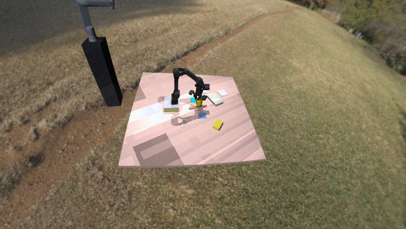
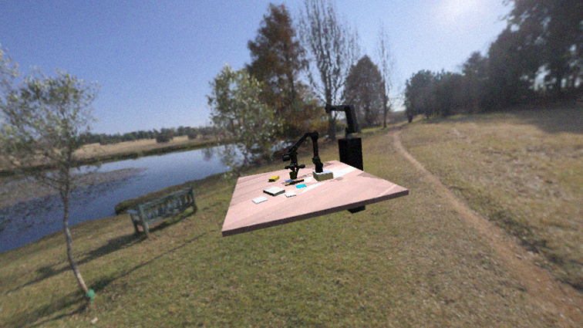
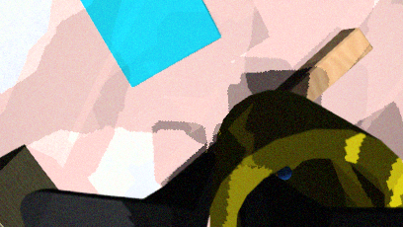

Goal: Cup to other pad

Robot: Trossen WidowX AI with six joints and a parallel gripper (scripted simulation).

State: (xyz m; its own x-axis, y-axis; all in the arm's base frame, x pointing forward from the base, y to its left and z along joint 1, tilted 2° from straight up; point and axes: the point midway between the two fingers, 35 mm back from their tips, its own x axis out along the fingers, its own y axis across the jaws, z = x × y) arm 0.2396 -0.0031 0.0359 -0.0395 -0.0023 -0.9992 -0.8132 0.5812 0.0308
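My gripper tip is now 20 mm short of the wooden stick, 20 mm to the left of it and 80 mm above it. Round my gripper tip: white block 250 mm ahead, 90 mm to the left, 70 mm below; blue pad 40 mm ahead, 140 mm to the right, 90 mm below; yellow cup 20 mm ahead, 20 mm to the right.
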